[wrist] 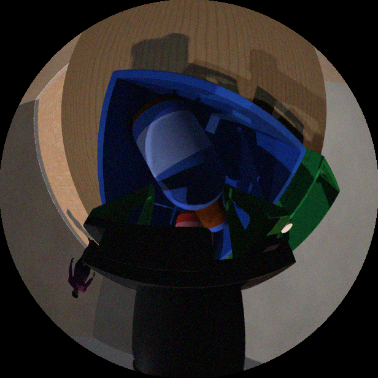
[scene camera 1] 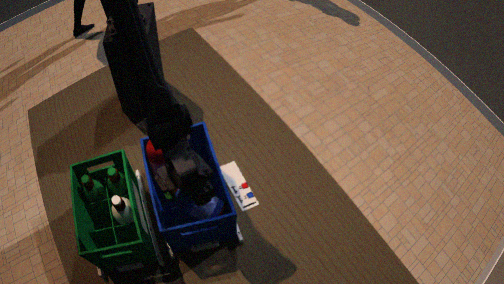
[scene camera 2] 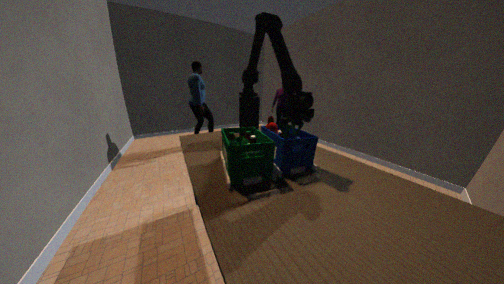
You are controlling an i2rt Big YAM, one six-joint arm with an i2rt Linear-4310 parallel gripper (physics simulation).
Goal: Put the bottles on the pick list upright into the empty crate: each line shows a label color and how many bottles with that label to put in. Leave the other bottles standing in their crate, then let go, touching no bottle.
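Seen in the pictures: gripper, between the fingertips: [scene camera 2: 290, 137]; arm's base, origin of its link: [scene camera 2: 248, 94].
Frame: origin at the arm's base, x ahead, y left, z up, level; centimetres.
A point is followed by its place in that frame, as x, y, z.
My gripper [scene camera 1: 176, 193] @[51.9, -3.3, -20.5] [scene camera 2: 291, 132] @[51.9, -3.3, -20.5] [wrist: 188, 188] is open, its green fingers at or just inside the top of the blue crate [scene camera 1: 175, 239] @[59.7, -12.2, -25.1] [scene camera 2: 300, 152] @[61.3, -5.4, -24.8] [wrist: 102, 145]. A blue bottle [scene camera 1: 211, 206] @[58.0, -0.2, -20.3] [wrist: 175, 142] with a pale label lies tilted in that crate. In the wrist view its shoulder shows between the fingers, its brown neck beside the right finger; contact cannot be told. A red bottle [scene camera 1: 154, 149] @[39.5, -6.1, -15.8] [scene camera 2: 271, 127] @[40.5, -6.9, -17.4] [wrist: 187, 219] is in the same crate, partly hidden by the arm. The pick list [scene camera 1: 240, 192] @[51.8, 11.8, -35.3] shows a red and a blue square; its numbers are too blurred to read.
The green crate [scene camera 1: 112, 251] @[57.8, -28.8, -19.6] [scene camera 2: 250, 165] @[57.3, -29.9, -27.0] [wrist: 312, 200] stands close beside the blue one. It holds two green-capped bottles [scene camera 1: 91, 189] @[36.6, -28.6, -22.8] [scene camera 1: 114, 177] @[38.4, -19.9, -20.3] and a white-capped bottle [scene camera 1: 121, 210] @[47.2, -22.0, -22.3], all upright. A person in blue [scene camera 2: 197, 92] and one in purple [scene camera 2: 280, 102] [wrist: 80, 277] are behind the arm.
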